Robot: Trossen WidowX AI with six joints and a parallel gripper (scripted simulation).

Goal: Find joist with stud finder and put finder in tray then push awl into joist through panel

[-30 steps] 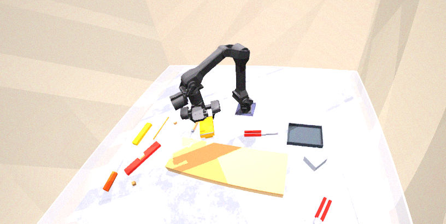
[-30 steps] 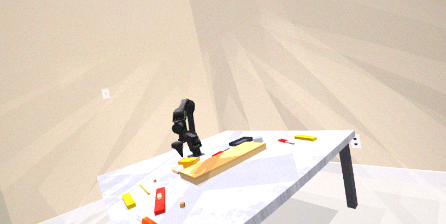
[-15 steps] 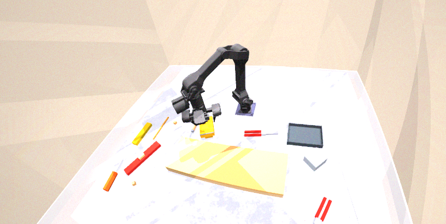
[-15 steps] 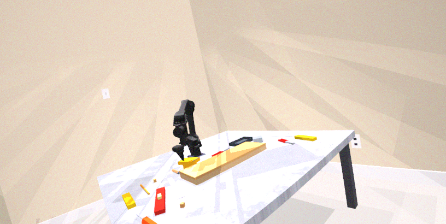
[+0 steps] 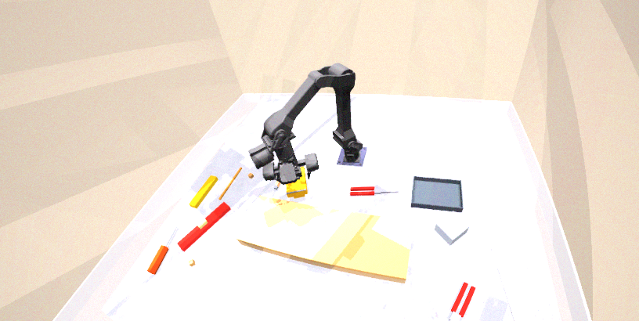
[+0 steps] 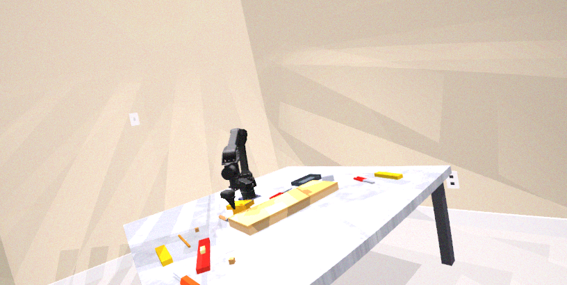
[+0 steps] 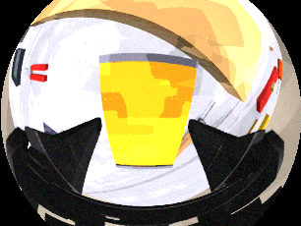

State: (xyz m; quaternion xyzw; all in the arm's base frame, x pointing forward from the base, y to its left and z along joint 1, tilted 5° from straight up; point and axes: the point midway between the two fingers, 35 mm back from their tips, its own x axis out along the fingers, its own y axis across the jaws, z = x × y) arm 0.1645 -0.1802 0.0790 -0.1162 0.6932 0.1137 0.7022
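Now: gripper tip 4 cm above the square light, 3 cm short of it and 1 cm to the right of it. Round my gripper tip: stud finder: 3 cm below, 2 cm ahead, 1 cm to the left; then thin orange stick: 30 cm to the right, 4 cm below; then awl: 9 cm to the right, 3 cm below.
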